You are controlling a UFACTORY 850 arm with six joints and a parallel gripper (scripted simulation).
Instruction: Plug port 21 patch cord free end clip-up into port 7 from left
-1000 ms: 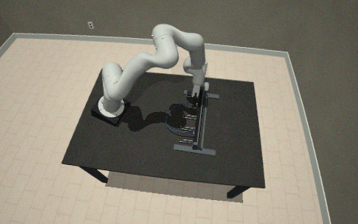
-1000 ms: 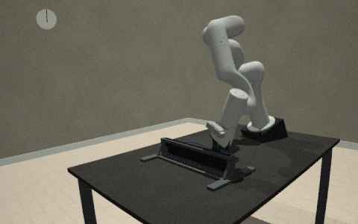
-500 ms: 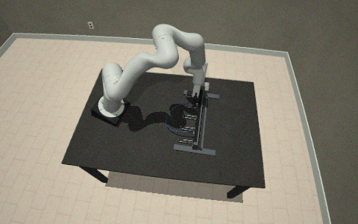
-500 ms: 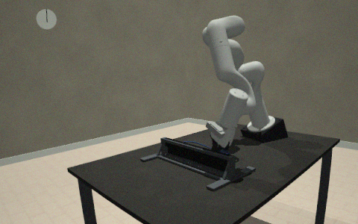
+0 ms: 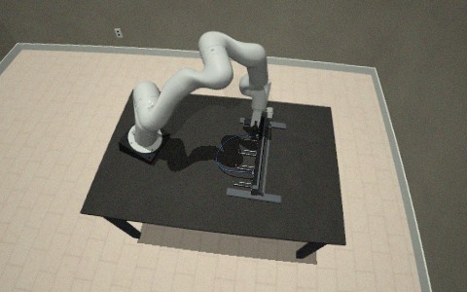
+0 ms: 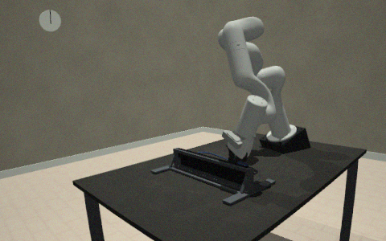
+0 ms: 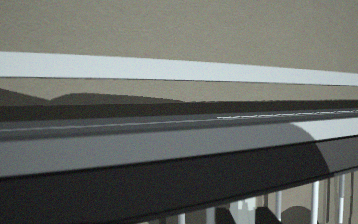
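My gripper is now 20 mm short of the plug, 10 mm to the left of it and 10 mm above it.
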